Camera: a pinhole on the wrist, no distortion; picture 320 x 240 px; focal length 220.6 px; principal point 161.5 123.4 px. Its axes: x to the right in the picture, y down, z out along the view. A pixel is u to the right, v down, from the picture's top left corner.
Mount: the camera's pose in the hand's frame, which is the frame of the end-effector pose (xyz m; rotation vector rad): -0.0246 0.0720 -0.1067 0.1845 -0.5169 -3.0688
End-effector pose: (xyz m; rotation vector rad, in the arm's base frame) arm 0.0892 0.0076 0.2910 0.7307 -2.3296 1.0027
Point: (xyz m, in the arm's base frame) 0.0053 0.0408 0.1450
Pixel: 149.9 115.0
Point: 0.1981 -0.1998 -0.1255
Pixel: 255.6 222.9
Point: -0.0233 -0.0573 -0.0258
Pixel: 175.1 128.7
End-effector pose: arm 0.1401 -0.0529 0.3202 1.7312 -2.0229 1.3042
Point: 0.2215 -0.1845 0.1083
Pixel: 162.0 220.6
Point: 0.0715 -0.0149 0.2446
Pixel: 197.1 146.9
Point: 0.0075 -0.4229 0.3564
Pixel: outside the picture
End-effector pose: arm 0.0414 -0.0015 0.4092 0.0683 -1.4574 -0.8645
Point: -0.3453 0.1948 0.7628
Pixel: 30.4 173.7
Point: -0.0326 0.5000 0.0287
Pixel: outside the picture
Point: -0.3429 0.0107 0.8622
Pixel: outside the picture
